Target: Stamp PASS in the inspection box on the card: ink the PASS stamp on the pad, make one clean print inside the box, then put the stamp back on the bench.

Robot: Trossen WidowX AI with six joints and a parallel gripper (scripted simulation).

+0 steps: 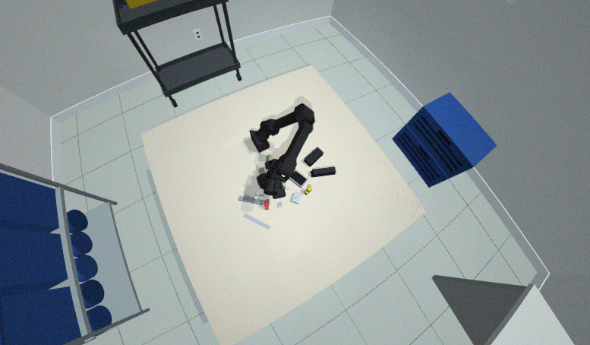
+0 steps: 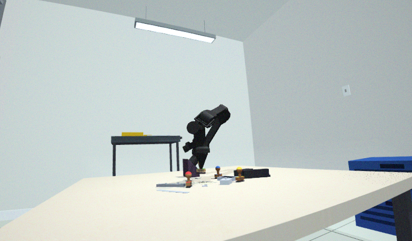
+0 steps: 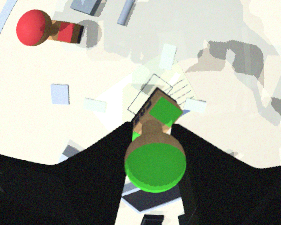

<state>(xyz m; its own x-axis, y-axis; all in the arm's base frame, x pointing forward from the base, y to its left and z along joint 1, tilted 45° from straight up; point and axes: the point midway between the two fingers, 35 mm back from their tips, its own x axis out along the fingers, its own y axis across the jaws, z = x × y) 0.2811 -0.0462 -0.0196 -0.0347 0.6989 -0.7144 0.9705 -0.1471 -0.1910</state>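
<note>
Now: gripper tip 10 mm to the right of the white card and 70 mm above it. Round my gripper tip: ink pad 10 mm ahead, 140 mm to the left, 60 mm below; red-knobbed stamp 70 mm ahead, 80 mm to the right, 50 mm below; small grey block 110 mm ahead, 70 mm to the left, 50 mm below.
</note>
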